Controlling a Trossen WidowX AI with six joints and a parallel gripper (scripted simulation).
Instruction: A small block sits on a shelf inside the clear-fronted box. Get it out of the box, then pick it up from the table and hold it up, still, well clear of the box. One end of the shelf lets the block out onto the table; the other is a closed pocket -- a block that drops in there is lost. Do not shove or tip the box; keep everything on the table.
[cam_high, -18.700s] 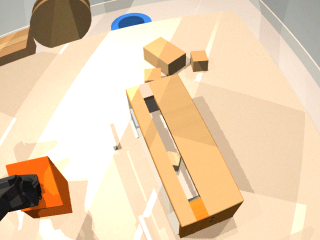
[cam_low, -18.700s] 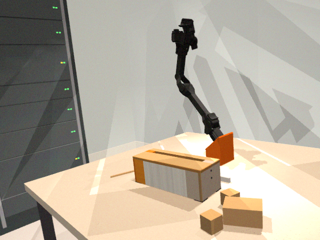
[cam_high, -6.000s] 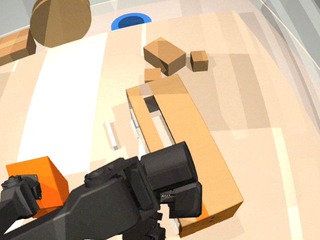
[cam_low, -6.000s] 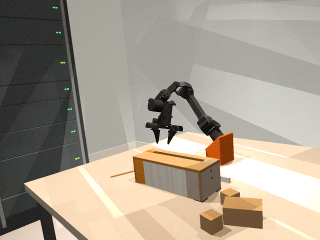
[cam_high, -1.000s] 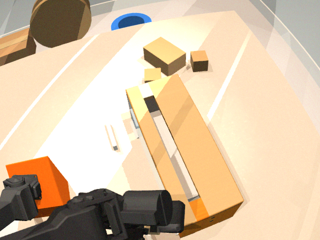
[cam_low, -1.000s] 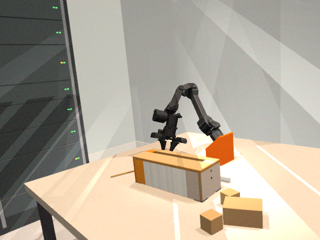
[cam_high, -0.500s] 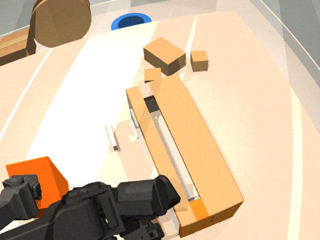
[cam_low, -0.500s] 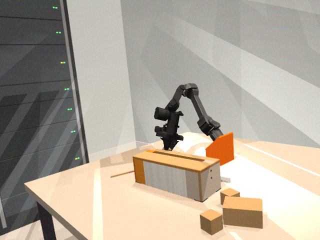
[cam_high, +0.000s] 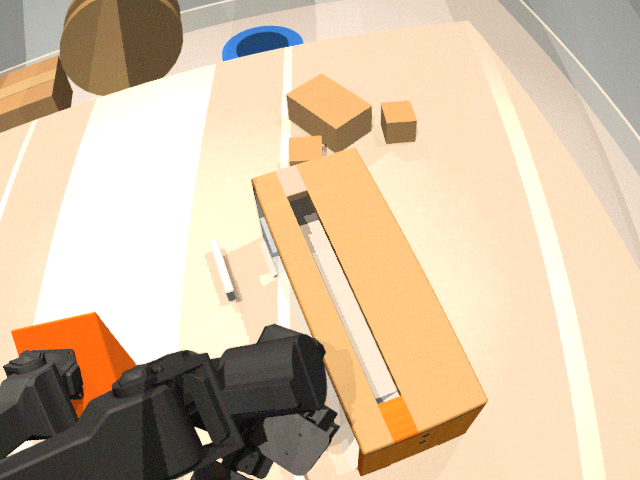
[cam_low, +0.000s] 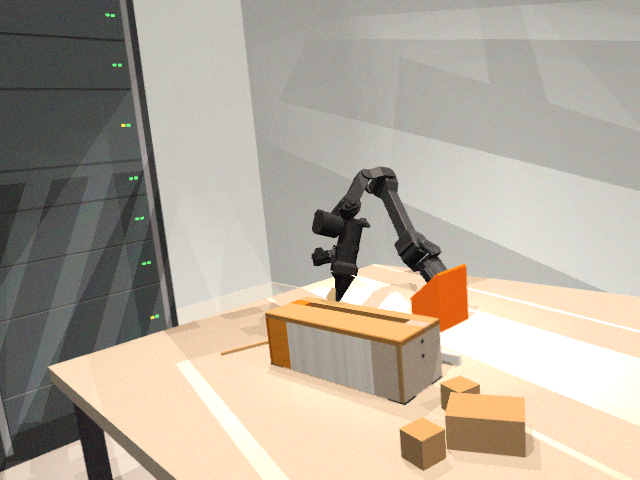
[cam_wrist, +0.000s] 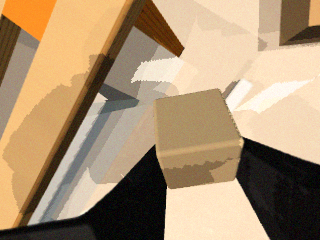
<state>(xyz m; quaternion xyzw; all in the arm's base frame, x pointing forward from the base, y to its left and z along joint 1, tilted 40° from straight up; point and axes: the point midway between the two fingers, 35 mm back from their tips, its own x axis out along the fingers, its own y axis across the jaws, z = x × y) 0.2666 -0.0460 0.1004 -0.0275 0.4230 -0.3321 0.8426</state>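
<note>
My gripper tip is now 10 mm to the left of the tan block and 10 mm below it. Round my gripper tip: long wooden box 60 mm ahead, 160 mm to the left, 50 mm below; then thin wooden stick 180 mm ahead, 140 mm to the right, 100 mm below.
</note>
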